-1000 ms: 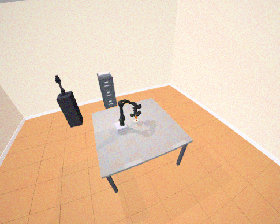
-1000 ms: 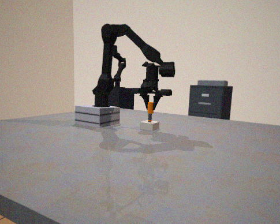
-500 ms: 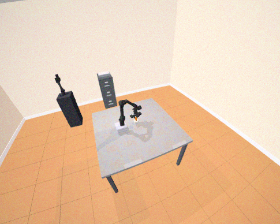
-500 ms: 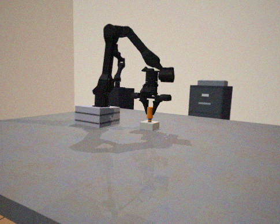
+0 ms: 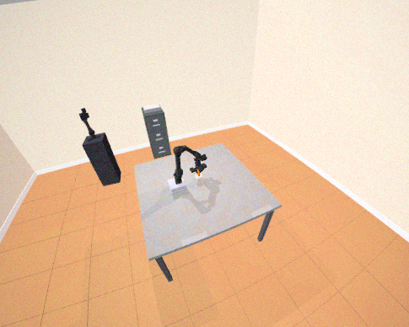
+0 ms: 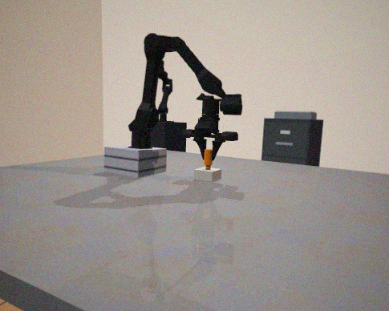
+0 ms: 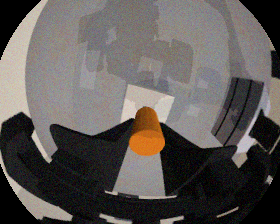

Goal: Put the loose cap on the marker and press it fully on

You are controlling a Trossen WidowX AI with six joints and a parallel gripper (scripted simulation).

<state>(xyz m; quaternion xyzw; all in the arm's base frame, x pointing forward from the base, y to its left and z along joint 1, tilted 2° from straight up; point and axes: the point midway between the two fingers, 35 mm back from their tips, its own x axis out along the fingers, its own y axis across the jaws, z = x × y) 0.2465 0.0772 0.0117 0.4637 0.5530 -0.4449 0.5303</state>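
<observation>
Now: the orange cap 10 mm above my gripper tip. From my gripper tip the other things lie so: white holder block (50 mm below).
</observation>
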